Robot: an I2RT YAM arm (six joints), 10 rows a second.
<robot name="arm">
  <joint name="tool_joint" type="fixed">
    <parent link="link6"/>
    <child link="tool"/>
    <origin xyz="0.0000 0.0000 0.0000" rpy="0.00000 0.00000 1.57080"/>
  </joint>
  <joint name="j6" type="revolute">
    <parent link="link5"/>
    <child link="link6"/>
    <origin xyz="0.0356 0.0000 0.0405" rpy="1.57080 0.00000 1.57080"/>
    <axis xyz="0 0 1"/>
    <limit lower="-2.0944" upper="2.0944"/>
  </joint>
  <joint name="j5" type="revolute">
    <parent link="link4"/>
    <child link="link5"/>
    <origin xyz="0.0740 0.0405 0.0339" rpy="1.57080 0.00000 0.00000"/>
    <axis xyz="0 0 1"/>
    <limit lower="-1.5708" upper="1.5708"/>
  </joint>
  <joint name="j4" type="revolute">
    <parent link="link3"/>
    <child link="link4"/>
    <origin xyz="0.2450 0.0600 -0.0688" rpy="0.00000 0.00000 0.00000"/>
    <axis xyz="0 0 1"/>
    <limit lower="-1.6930" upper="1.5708"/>
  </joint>
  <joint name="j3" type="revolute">
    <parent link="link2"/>
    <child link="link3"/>
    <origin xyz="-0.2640 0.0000 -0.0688" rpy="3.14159 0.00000 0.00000"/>
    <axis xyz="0 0 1"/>
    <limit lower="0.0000" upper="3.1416"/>
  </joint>
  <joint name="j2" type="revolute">
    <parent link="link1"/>
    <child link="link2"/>
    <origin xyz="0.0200 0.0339 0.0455" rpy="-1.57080 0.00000 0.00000"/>
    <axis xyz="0 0 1"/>
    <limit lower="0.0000" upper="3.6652"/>
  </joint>
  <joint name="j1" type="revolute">
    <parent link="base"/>
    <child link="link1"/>
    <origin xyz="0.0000 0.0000 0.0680" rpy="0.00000 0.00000 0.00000"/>
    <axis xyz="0 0 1"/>
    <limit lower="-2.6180" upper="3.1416"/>
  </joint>
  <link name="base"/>
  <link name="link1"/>
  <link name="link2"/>
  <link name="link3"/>
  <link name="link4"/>
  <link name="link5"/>
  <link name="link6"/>
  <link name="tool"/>
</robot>
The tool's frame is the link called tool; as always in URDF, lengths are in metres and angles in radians.
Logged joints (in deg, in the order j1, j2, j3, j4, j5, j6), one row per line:
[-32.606, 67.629, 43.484, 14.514, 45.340, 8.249]
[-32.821, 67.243, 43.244, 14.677, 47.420, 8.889]
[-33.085, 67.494, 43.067, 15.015, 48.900, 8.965]
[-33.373, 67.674, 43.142, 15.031, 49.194, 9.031]
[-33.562, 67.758, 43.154, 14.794, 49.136, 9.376]
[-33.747, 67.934, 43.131, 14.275, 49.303, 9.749]
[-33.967, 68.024, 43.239, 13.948, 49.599, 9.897]
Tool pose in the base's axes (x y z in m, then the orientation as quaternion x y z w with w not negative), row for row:
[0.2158, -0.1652, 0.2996, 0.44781, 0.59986, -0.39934, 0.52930]
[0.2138, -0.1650, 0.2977, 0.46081, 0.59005, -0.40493, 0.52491]
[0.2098, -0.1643, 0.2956, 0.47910, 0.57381, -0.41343, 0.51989]
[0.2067, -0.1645, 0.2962, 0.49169, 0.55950, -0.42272, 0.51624]
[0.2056, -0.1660, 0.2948, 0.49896, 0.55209, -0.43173, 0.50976]
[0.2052, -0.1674, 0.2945, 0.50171, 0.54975, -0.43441, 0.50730]
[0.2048, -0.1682, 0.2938, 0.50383, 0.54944, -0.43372, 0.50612]
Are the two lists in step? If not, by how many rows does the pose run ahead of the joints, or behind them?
The pose runs 2 rows behind the joints: the pose in row i belongs to the joints in row i - 2.
